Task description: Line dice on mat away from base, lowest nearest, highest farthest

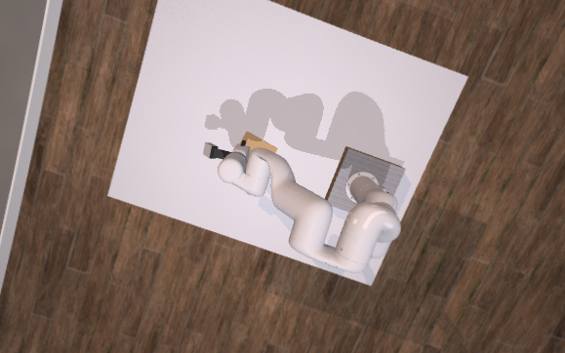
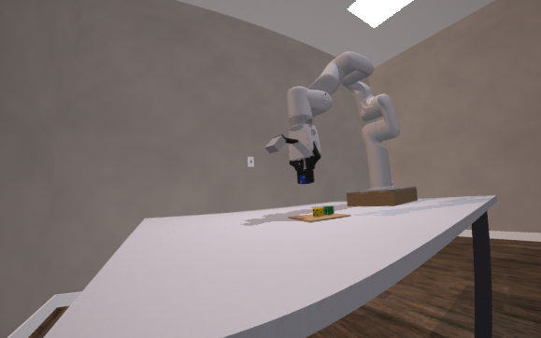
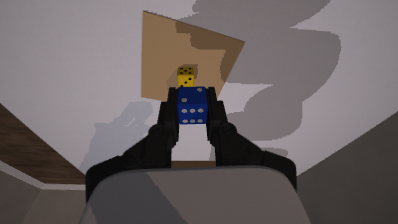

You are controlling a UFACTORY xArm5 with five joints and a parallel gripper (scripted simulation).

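Right now my hand is 110 mm above the yellow die, 40 mm past it and 10 mm to the right of it. Round my hand: tan mat (130 mm below, 30 mm behind, 10 mm to the left); then blue die (10 mm below); then green die (110 mm below, 80 mm behind, 10 mm to the left).
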